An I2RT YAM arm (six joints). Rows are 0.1 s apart.
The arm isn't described. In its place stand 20 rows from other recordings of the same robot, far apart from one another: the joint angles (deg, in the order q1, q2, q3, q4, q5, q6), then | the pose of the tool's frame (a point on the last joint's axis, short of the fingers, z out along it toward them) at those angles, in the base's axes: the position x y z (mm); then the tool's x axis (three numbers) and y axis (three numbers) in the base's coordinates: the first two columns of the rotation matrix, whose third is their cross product.
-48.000 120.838 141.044 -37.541 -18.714 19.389 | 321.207 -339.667 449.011 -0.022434 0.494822 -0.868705 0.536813 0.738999 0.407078
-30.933 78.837 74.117 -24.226 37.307 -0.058 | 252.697 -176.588 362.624 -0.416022 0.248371 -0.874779 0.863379 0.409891 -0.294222
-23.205 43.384 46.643 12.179 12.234 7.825 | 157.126 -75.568 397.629 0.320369 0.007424 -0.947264 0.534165 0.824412 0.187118
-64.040 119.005 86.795 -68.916 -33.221 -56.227 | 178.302 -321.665 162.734 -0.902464 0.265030 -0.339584 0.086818 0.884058 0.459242
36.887 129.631 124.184 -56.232 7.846 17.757 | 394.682 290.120 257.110 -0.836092 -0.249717 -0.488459 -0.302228 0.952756 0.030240
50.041 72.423 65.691 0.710 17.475 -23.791 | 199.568 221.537 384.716 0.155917 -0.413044 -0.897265 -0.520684 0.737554 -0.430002
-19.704 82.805 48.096 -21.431 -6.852 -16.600 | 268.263 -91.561 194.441 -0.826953 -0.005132 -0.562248 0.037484 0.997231 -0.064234
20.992 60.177 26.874 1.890 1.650 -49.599 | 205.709 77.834 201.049 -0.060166 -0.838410 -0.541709 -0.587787 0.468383 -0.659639
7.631 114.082 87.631 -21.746 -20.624 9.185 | 439.727 71.566 219.112 -0.786350 0.045373 -0.616113 -0.234479 0.900752 0.365603
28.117 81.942 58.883 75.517 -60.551 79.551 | 239.115 162.916 406.692 -0.561259 0.248290 -0.789519 -0.814633 -0.334188 0.474016
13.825 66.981 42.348 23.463 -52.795 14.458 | 245.676 89.658 306.953 -0.248330 0.094361 -0.964069 -0.883718 0.385517 0.265366
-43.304 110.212 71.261 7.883 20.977 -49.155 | 305.141 -305.103 198.543 -0.898882 -0.123439 -0.420444 0.280689 0.574604 -0.768794
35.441 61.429 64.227 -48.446 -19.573 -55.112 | 164.744 131.894 340.342 0.271455 -0.755439 -0.596343 -0.899498 0.021279 -0.436406
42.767 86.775 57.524 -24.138 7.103 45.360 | 233.081 209.590 221.960 -0.854976 0.170994 -0.489671 -0.016117 0.934878 0.354602
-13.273 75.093 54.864 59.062 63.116 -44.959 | 258.322 -93.560 396.696 -0.119324 -0.300137 -0.946404 0.983210 0.096822 -0.154670
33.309 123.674 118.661 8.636 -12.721 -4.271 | 433.773 294.414 378.436 0.106235 -0.017119 -0.994194 -0.713405 0.695179 -0.088201
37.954 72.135 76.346 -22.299 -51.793 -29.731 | 195.862 188.249 412.788 0.268152 -0.179850 -0.946440 -0.963175 -0.070125 -0.259568
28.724 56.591 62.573 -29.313 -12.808 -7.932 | 182.009 108.746 376.029 -0.254680 -0.293019 -0.921563 -0.688878 0.723786 -0.039757
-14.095 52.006 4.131 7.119 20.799 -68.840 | 140.064 -48.202 110.050 -0.684165 -0.727077 -0.057249 -0.414142 0.451911 -0.790103
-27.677 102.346 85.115 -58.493 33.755 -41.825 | 304.105 -181.839 255.729 -0.977989 -0.113120 0.175335 -0.194120 0.801428 -0.565713
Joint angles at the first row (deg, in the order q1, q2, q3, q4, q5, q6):
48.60 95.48 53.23 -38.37 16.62 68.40
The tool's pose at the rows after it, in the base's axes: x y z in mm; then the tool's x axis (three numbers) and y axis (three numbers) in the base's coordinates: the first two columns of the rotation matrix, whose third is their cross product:
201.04 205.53 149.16 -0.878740 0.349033 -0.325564 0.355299 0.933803 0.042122
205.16 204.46 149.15 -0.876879 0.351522 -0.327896 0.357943 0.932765 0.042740
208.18 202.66 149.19 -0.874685 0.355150 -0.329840 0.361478 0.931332 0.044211
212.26 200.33 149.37 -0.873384 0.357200 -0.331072 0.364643 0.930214 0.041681
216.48 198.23 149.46 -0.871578 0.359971 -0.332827 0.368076 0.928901 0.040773
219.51 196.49 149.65 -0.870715 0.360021 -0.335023 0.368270 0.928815 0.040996
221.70 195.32 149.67 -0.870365 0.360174 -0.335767 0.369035 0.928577 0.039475
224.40 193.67 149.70 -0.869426 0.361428 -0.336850 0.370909 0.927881 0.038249
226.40 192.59 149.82 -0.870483 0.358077 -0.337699 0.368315 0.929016 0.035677
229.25 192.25 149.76 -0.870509 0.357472 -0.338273 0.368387 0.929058 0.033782
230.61 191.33 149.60 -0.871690 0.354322 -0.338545 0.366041 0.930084 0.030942
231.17 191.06 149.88 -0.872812 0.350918 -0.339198 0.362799 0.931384 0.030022
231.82 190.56 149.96 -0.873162 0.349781 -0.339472 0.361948 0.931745 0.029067
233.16 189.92 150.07 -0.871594 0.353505 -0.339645 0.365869 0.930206 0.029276
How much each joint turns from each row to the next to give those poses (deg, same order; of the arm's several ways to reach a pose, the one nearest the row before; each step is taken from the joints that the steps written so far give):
-0.92 0.59 0.61 0.00 0.16 -0.87
-0.74 0.35 0.38 0.24 0.02 -0.62
-0.68 0.09 0.08 0.26 0.00 -0.48
-0.90 0.22 0.29 0.05 0.00 -0.74
-0.87 0.26 0.30 0.15 0.00 -0.70
-0.66 0.11 0.16 0.22 0.00 -0.68
-0.45 0.15 0.17 0.04 0.00 -0.43
-0.60 0.16 0.18 0.09 0.00 -0.51
-0.41 0.13 0.17 0.02 0.00 -0.61
-0.42 0.39 0.44 0.00 0.00 -0.44
-0.30 0.11 0.08 0.02 0.00 -0.48
-0.11 0.00 0.07 0.00 0.00 -0.32
-0.15 0.02 0.04 0.00 0.00 -0.22
-0.27 0.11 0.16 -0.02 0.00 -0.02

